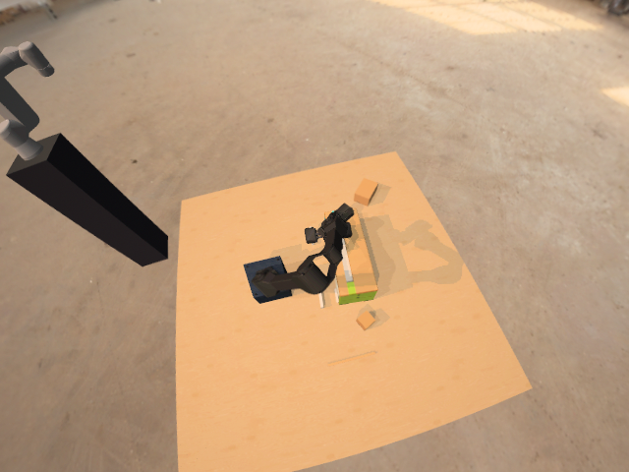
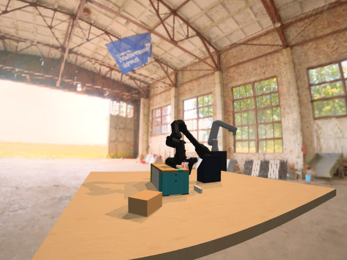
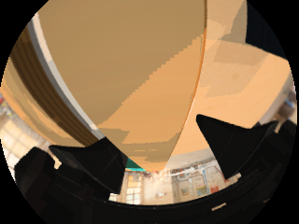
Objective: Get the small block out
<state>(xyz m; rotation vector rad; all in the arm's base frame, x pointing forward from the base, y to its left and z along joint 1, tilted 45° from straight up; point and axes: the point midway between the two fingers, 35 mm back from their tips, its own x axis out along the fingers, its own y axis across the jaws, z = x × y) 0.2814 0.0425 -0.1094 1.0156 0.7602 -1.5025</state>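
My gripper tip is 60 mm short of the small brown block and 10 mm to the right of it. The rest, counted from my gripper tip: larger tan block (290 mm ahead, 220 mm to the left, 60 mm below); box (20 mm ahead, 100 mm to the right, 20 mm below).
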